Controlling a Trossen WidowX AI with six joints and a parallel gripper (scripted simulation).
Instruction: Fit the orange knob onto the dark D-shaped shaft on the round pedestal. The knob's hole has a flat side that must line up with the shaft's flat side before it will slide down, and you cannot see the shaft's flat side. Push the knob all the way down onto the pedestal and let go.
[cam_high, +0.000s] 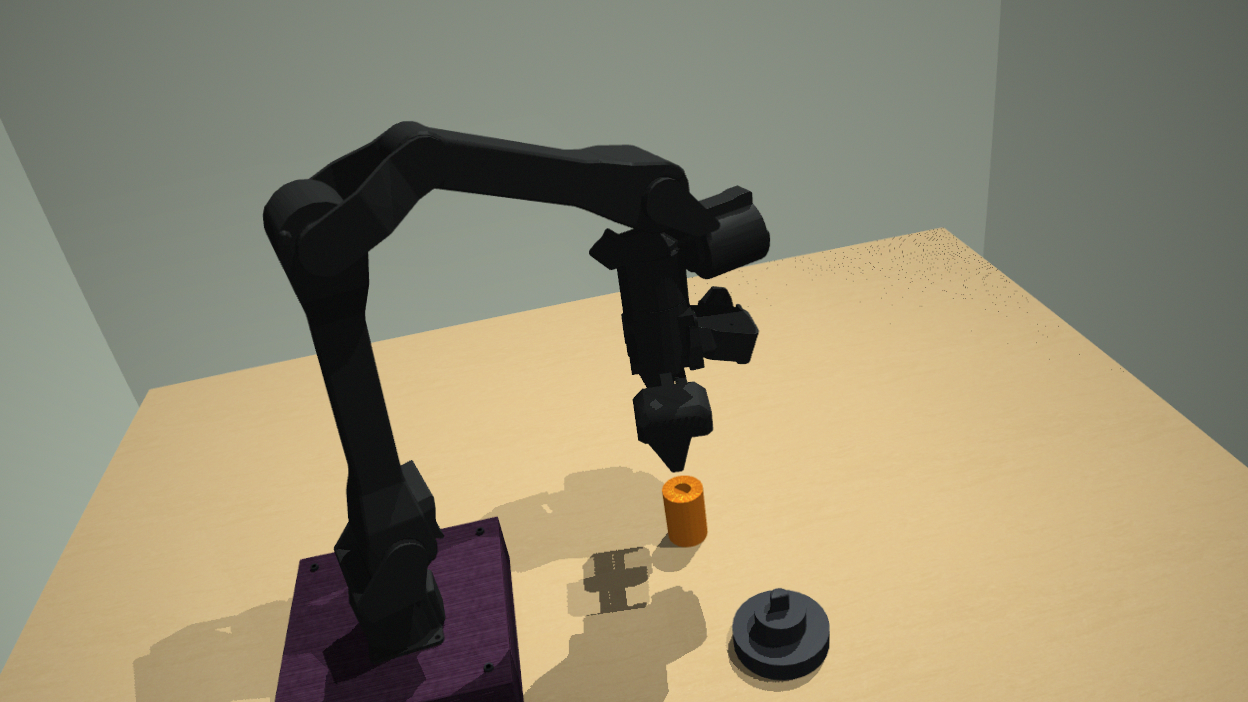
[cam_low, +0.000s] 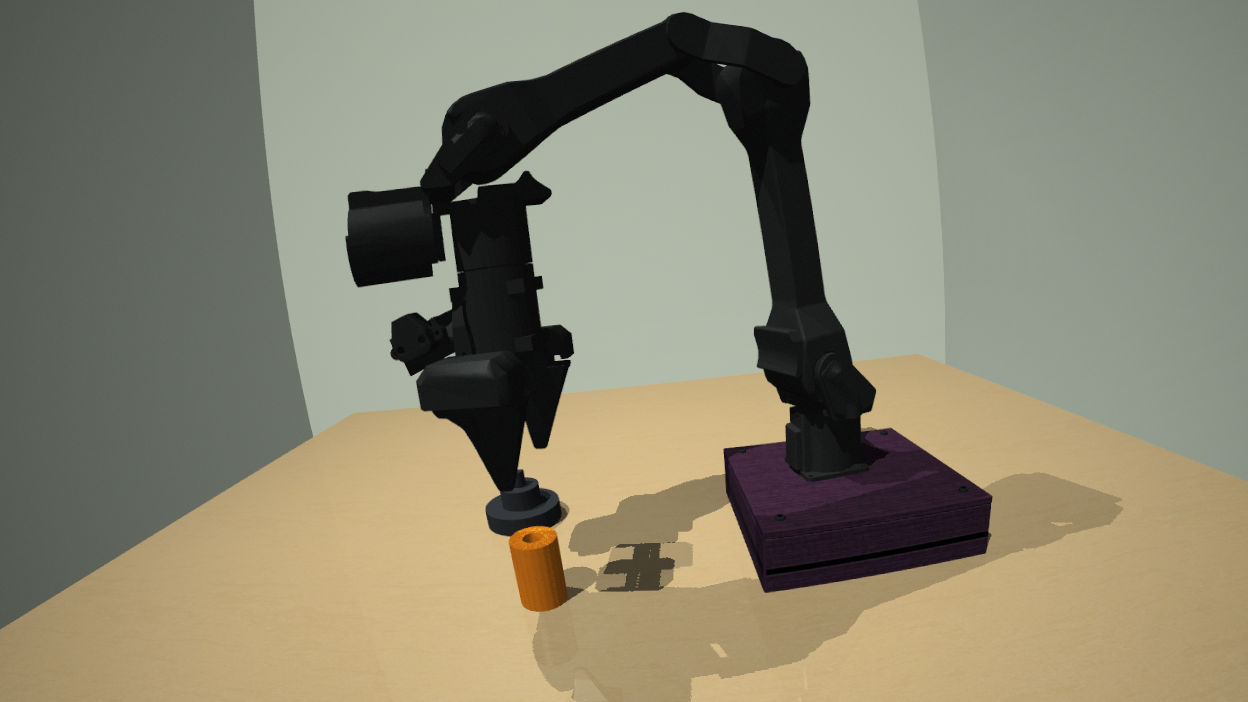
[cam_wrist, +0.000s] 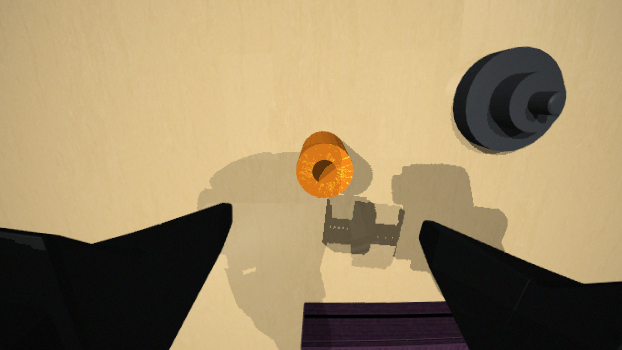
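My gripper tip is now 90 mm above the orange knob. Round my gripper tip: round pedestal (160 mm to the right, 90 mm below, 30 mm ahead).
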